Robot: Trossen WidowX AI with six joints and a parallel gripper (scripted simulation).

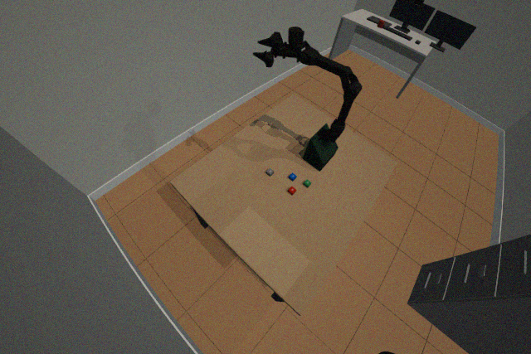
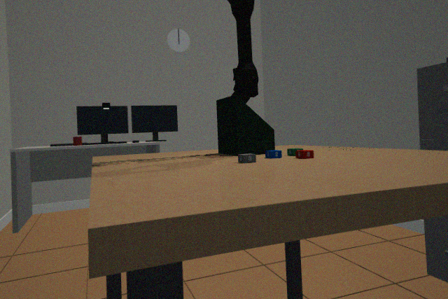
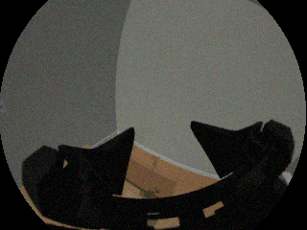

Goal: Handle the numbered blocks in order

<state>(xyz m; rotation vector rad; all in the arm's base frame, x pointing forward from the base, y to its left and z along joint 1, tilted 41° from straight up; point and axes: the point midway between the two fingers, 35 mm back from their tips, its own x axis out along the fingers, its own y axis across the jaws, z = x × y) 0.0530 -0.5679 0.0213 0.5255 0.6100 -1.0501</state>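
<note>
Now: gripper tip 140 mm short of the green block, 520 mm to the right of it and 530 mm above it. Also, from my gripper tip: red block 230 mm ahead, 470 mm to the left, 530 mm below; grey block 210 mm ahead, 310 mm to the left, 530 mm below; blue block 160 mm ahead, 430 mm to the left, 530 mm below.
</note>
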